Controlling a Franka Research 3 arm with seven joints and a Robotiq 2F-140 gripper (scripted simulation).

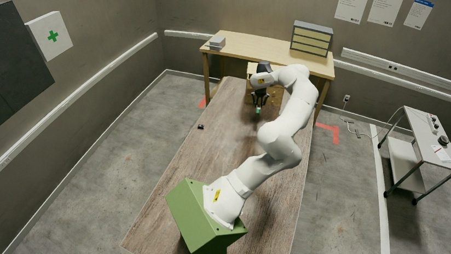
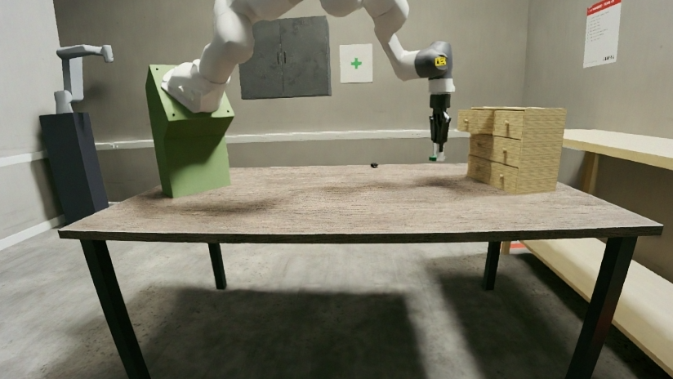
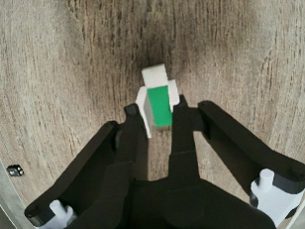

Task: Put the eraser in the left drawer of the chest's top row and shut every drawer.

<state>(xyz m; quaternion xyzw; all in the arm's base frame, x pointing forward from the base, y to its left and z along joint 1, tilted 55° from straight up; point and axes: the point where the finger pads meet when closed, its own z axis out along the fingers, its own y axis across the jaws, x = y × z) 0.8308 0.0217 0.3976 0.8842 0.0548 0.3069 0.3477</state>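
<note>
My gripper is now 30 mm above the eraser and 10 mm short of it. Round my hand: small black object 420 mm to the left, 130 mm below, 80 mm behind.
</note>
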